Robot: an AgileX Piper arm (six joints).
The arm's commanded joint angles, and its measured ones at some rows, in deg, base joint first. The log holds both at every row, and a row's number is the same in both.
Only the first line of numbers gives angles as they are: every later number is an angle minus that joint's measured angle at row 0.
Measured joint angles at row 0:
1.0 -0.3 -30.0 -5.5 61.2 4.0
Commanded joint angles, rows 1 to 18:
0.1 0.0 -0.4 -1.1 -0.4 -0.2
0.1 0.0 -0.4 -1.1 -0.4 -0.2
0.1 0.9 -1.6 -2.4 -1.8 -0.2
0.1 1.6 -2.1 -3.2 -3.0 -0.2
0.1 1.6 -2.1 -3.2 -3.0 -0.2
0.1 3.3 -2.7 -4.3 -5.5 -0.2
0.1 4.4 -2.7 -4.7 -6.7 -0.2
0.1 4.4 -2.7 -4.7 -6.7 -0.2
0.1 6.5 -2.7 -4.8 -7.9 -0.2
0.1 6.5 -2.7 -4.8 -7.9 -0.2
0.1 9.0 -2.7 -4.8 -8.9 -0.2
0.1 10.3 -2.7 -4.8 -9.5 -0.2
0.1 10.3 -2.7 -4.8 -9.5 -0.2
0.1 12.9 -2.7 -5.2 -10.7 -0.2
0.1 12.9 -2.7 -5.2 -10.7 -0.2
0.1 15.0 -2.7 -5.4 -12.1 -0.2
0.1 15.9 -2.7 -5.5 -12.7 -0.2
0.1 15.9 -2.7 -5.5 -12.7 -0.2
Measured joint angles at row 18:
0.0 13.6 -2.3 -4.6 -9.9 0.0
